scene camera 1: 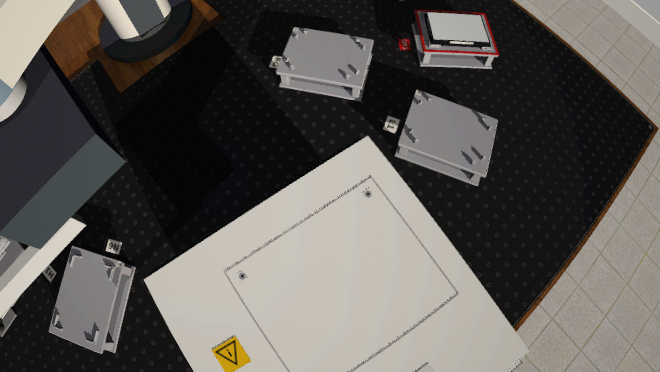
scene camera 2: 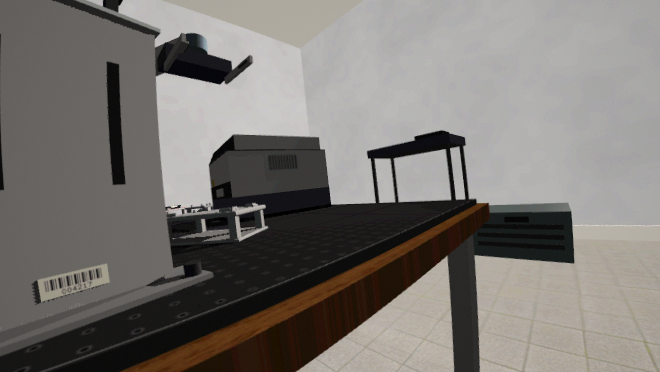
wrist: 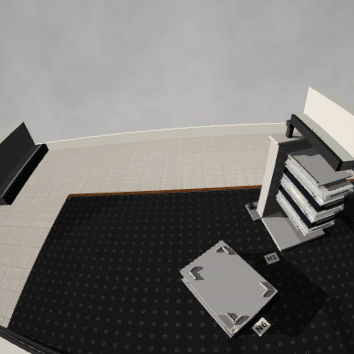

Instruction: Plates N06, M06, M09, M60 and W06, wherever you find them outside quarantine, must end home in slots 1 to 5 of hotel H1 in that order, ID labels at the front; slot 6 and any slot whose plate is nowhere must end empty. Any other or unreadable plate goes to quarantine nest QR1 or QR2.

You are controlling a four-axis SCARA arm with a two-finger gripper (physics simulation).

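Frame: origin at the arm's base, x back, y left, z down, level; millimetres.
Seen in the pictures: gripper, between the fingertips: (scene camera 2: pixel 220 49) (wrist: pixel 162 114); arm's base, origin of its link: (scene camera 1: pixel 146 24).
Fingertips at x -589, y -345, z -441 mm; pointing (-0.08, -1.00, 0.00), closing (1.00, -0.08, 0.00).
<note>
Pixels of each thing's top centre, then the offset from my fingertips to it. "*": a spot on its surface instead.
- Nest N6, centre of its top: (scene camera 1: pixel 82 297) (scene camera 2: pixel 213 208) (wrist: pixel 227 280) dx +67, dy -64, dz +372 mm
- Nest L1, centre of its top: (scene camera 1: pixel 452 128) (scene camera 2: pixel 208 202) dx -125, dy +613, dz +368 mm
- grey nest, centre of its top: (scene camera 1: pixel 325 51) dx +144, dy +558, dz +368 mm
- pale-topped plate, centre of its top: (scene camera 1: pixel 458 26) dx +22, dy +811, dz +364 mm
- red-edged quarantine nest, a spot on its surface: (scene camera 1: pixel 433 58) * dx +22, dy +747, dz +423 mm
- large white-topped device, centre of its top: (scene camera 1: pixel 333 326) (scene camera 2: pixel 263 145) dx -233, dy +247, dz +176 mm
My gripper (scene camera 2: pixel 207 61) (wrist: pixel 162 114) is open and empty, high above the table, its fingers wide apart. Hotel H1 (scene camera 2: pixel 75 150) (wrist: pixel 270 175) shows its outer side at the left of scene camera 2. In the wrist view it stands at the right, partly behind a finger, holding a stack of several plates (wrist: pixel 322 170); their IDs are unreadable. Nest N6 (scene camera 1: pixel 90 295) (wrist: pixel 227 285) has no plate on it. Nest L1 (scene camera 1: pixel 452 130) and another grey nest (scene camera 1: pixel 327 55) are bare. A pale-topped plate (scene camera 1: pixel 457 27) lies on the red-edged quarantine nest (scene camera 1: pixel 433 58); its ID is unreadable.
A large white-topped device (scene camera 1: pixel 330 280) (scene camera 2: pixel 275 175) stands on the black table. The arm's base column (scene camera 1: pixel 135 15) is at the upper left of scene camera 1. A dark cart (scene camera 2: pixel 415 148) and a low drawer cabinet (scene camera 2: pixel 530 232) stand beyond the table.
</note>
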